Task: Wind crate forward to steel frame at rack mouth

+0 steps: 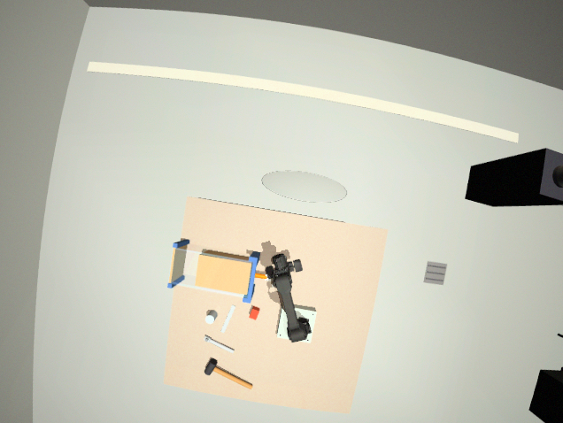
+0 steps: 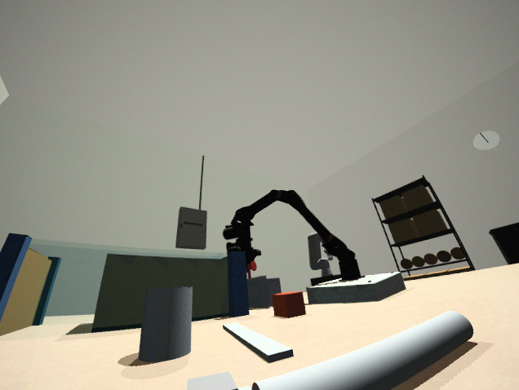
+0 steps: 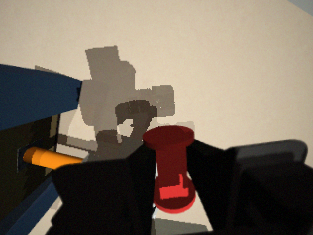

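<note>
My gripper tip is now 5 cm to the right of the winch crank handle and 2 cm above it. From my gripper tip the other things lie so: winch 2 cm behind, 10 cm to the left, 9 cm below; blue frame 16 cm ahead, 12 cm to the left, 2 cm below; red knob 1 cm behind, 1 cm to the left, 1 cm above.
</note>
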